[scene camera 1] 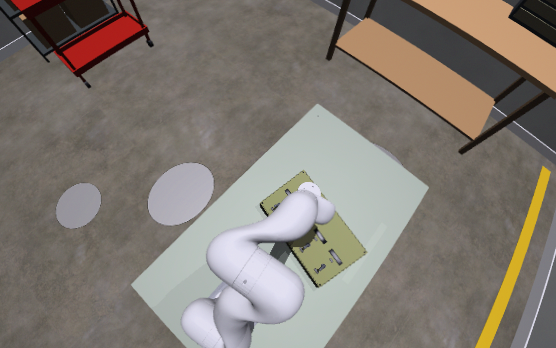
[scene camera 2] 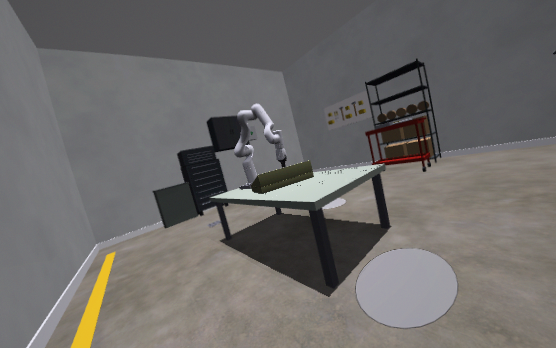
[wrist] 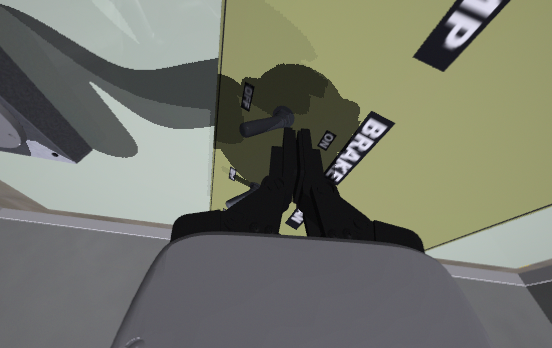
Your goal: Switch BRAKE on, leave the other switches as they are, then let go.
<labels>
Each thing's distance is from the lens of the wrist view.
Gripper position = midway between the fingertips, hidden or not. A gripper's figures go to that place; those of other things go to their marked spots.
gripper (wrist: 293,145): 13 cm
olive switch panel (wrist: 428,122): 17 cm
</labels>
